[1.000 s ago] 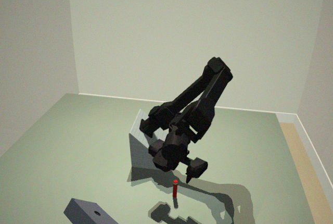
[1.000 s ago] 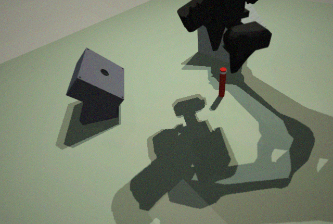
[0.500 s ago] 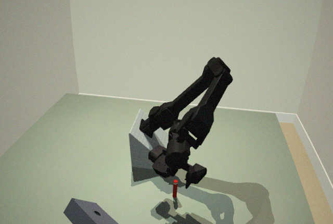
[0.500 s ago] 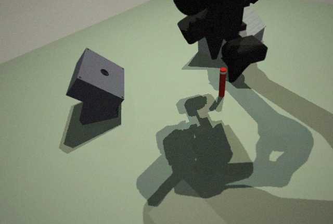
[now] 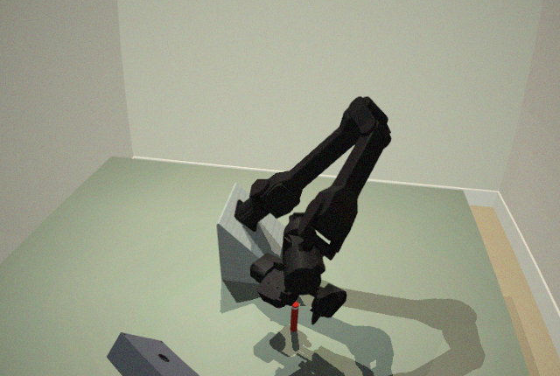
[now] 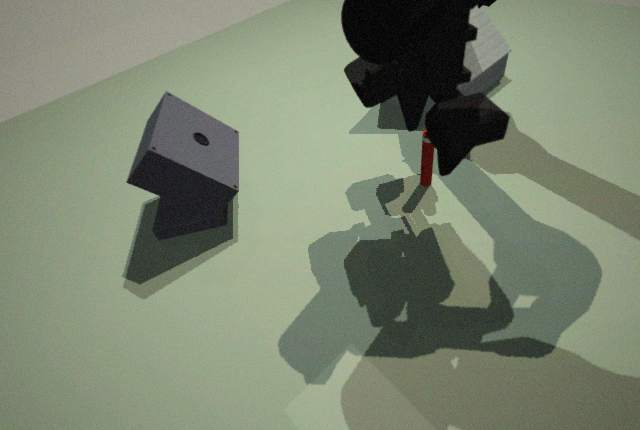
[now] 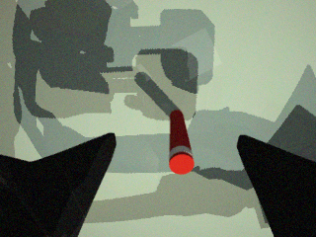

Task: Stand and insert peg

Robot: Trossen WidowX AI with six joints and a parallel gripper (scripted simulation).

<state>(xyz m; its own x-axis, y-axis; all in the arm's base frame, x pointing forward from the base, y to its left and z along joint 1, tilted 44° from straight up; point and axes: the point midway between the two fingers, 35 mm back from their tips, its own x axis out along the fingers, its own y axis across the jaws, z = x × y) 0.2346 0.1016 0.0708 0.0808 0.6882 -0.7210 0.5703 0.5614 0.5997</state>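
Right now the red peg is right at my gripper tip. From my gripper tip the other things lie so: dark sloped panel 18 cm ahead, 23 cm to the right, 2 cm above.
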